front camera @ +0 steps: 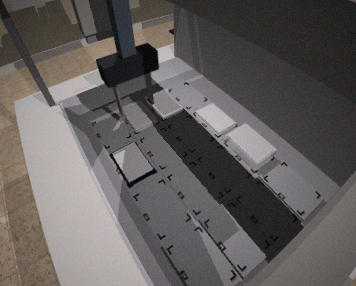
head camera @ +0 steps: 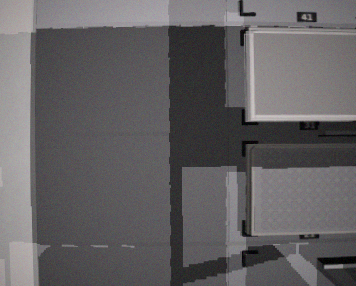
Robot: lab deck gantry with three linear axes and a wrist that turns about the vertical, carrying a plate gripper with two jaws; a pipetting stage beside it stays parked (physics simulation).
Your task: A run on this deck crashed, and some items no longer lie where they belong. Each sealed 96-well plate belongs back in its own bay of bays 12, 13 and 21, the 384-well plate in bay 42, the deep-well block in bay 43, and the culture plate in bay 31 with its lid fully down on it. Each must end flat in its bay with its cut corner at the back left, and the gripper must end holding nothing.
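Places are measured from the robot's base along level axes (x ahead, y left, z up), in metres.
Pixels of known places: gripper, fingertip midpoint: (front camera: pixel 136 107) (head camera: pixel 339 197); robot's base at its link origin: (front camera: pixel 92 123).
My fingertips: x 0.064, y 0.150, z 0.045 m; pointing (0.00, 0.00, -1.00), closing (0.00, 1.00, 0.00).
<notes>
Ahead of a thing's pixels: the offset from my fingertips to its top centre. "spot": to the spot under its first point.
My gripper (front camera: pixel 135 107) is open and empty, its jaws just above and astride a pale sealed plate {dz -0.030, dx +0.000, dy +0.000 m} (front camera: pixel 137 118) (head camera: pixel 305 197). That plate lies flat in bay 21, well pattern showing, left edge at the corner marks. A black-edged sealed plate {dz -0.030, dx +0.164, dy -0.107 m} (front camera: pixel 133 161) lies in bay 12. No plate shows in bay 13, and I cannot make out a third sealed plate. The culture plate {dz -0.028, dx +0.000, dy +0.107 m} (front camera: pixel 167 103) (head camera: pixel 305 75) sits in bay 31 with its lid on, looking level. The thin 384-well plate {dz -0.030, dx +0.164, dy +0.214 m} (front camera: pixel 216 118) lies in bay 42, the taller deep-well block {dz +0.011, dx +0.328, dy +0.203 m} (front camera: pixel 251 143) in bay 43. Right ends are cropped in the head view.
The back wall (front camera: pixel 265 90) rises behind the bay row with the plate and block. The white deck edge (front camera: pixel 55 200) runs along the front left. The bay 41 label {spot: dz -0.045, dx -0.001, dy +0.168 m} (head camera: pixel 306 17) shows behind the culture plate. Dark shadow crosses the middle rows.
</notes>
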